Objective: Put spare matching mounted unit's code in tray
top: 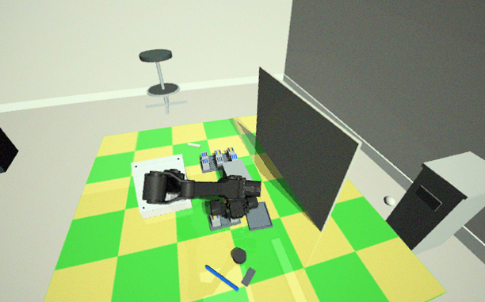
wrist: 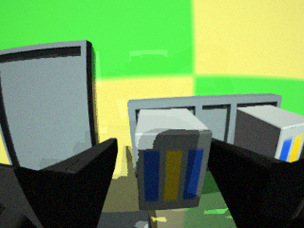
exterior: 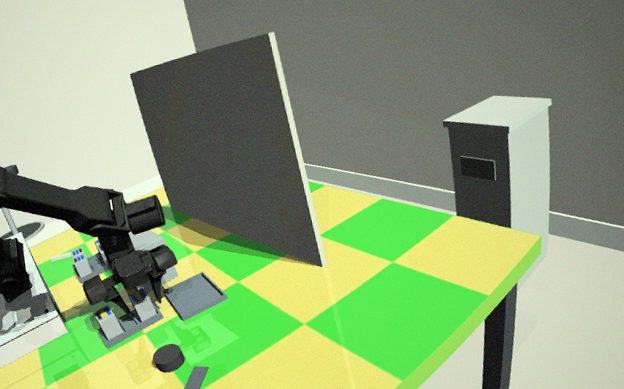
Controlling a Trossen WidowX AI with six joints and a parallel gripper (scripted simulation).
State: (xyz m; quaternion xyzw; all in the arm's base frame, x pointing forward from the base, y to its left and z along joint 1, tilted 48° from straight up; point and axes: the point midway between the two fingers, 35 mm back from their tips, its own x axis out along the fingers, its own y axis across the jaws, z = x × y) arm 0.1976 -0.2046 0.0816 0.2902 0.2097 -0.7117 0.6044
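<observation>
Now: the grey rack 40 mm behind my gripper tip, 10 mm to the left of it and 10 mm below it. Round my gripper tip: grey tray 100 mm ahead, 20 mm to the right, 10 mm below; then black puck 40 mm behind, 160 mm to the right, 10 mm below; then mounted unit 80 mm ahead, 180 mm to the left, 30 mm above.
</observation>
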